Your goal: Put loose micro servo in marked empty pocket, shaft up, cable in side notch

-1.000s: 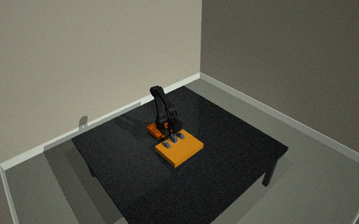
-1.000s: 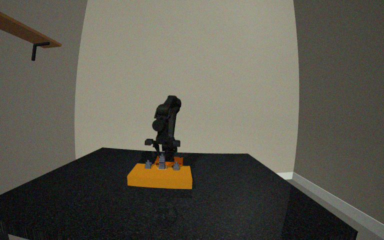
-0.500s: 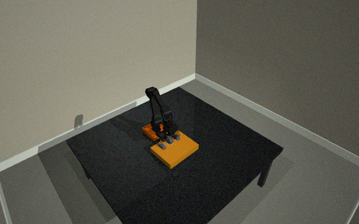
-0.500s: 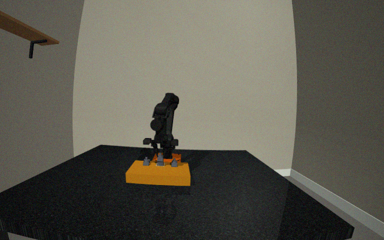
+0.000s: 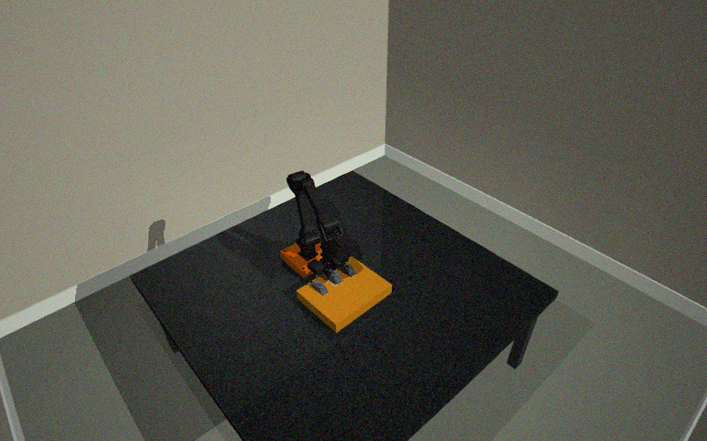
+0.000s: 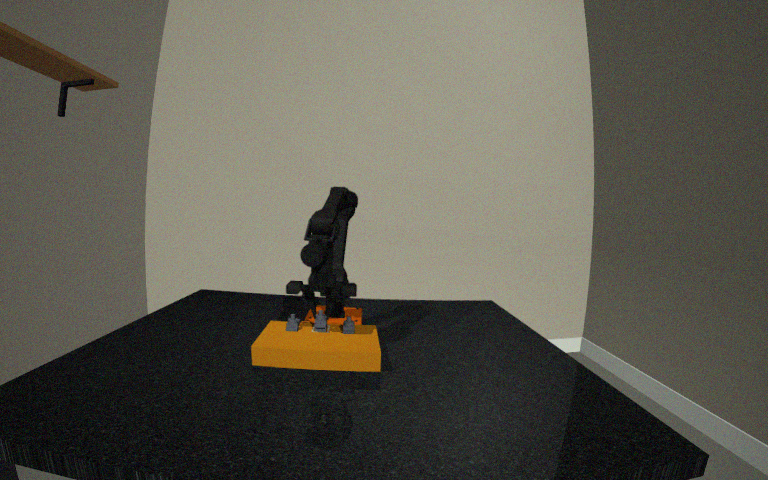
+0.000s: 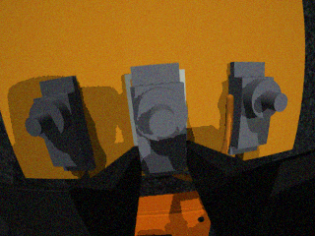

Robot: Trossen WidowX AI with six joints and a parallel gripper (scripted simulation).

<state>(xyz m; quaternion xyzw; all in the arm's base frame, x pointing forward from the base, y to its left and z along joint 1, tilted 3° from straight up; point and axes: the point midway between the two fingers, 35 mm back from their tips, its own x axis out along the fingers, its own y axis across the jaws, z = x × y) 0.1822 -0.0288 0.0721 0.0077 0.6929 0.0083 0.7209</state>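
The orange robot deck is 12 cm ahead of my gripper tip and 4 cm below it.
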